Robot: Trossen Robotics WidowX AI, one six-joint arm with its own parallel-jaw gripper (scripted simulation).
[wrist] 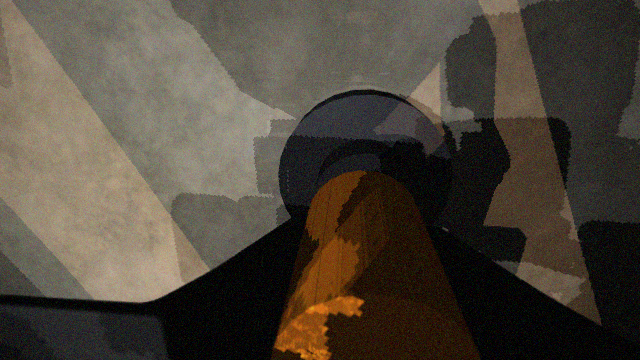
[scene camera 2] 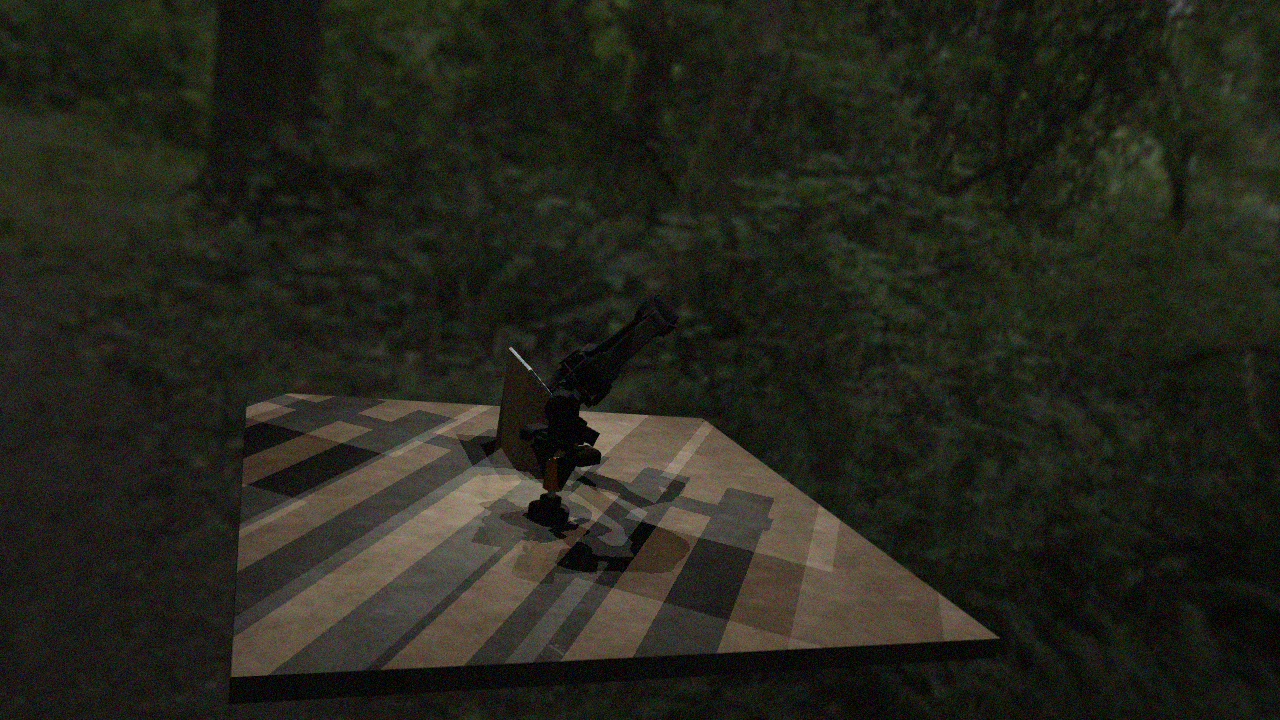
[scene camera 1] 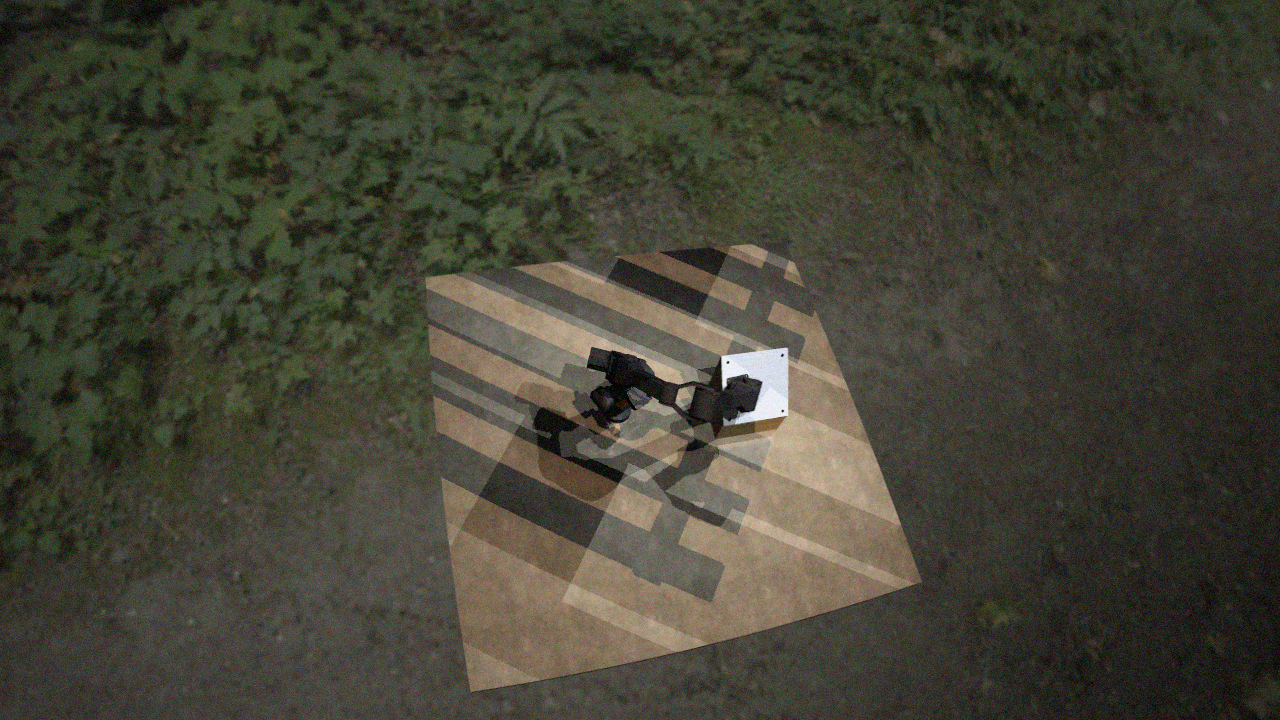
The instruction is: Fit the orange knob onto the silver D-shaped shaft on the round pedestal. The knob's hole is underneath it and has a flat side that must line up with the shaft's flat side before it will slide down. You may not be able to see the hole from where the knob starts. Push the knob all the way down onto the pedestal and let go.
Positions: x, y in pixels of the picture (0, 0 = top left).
my gripper: wrist 363, 233; scene camera 2; scene camera 1
same spot on my gripper: (scene camera 1: 604, 398) = (scene camera 2: 589, 448)
